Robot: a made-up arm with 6 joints.
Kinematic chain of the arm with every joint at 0, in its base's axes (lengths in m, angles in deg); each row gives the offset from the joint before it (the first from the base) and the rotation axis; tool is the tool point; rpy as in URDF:
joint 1: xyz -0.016 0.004 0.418 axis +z
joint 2: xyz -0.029 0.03 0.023 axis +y
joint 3: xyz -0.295 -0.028 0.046 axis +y
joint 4: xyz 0.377 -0.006 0.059 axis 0.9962 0 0.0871
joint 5: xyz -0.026 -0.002 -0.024 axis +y
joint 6: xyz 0.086 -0.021 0.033 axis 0.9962 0 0.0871
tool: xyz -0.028 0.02 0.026 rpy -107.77 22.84 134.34
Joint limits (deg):
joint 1: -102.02..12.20
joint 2: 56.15..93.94
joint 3: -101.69..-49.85
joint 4: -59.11..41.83
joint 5: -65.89..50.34
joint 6: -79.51..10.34
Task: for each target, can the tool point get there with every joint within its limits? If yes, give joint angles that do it. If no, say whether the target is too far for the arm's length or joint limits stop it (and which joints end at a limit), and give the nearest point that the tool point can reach.
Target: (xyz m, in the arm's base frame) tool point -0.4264 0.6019 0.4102
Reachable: no: joint limits stop it (at a limit: joint 1, joint 2, joint 3, joint 4, joint 5) | nearest point 0.1507 0.0863 0.7559 | short by 0.848 m
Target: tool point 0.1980 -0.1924 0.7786
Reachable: yes | joints -41.19 65.26 -60.20 32.38 -26.30 -66.60
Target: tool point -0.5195 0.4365 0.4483
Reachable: no: joint limits stop it (at a limit: joint 1, joint 2, joint 3, joint 4, joint 5, joint 6) | nearest point -0.1005 -0.1547 0.7685 | short by 0.792 m
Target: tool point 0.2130 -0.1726 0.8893
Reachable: yes | joints -42.66 69.44 -80.13 -46.91 -10.71 -15.64
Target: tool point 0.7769 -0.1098 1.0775
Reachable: no: too far | nearest point 0.4361 -0.0609 0.8567 | short by 0.409 m
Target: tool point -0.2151 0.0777 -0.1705
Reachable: no: joint limits stop it (at a limit: joint 1, joint 2, joint 3, joint 5, joint 6) | nearest point -0.1040 -0.3107 0.4515 | short by 0.742 m
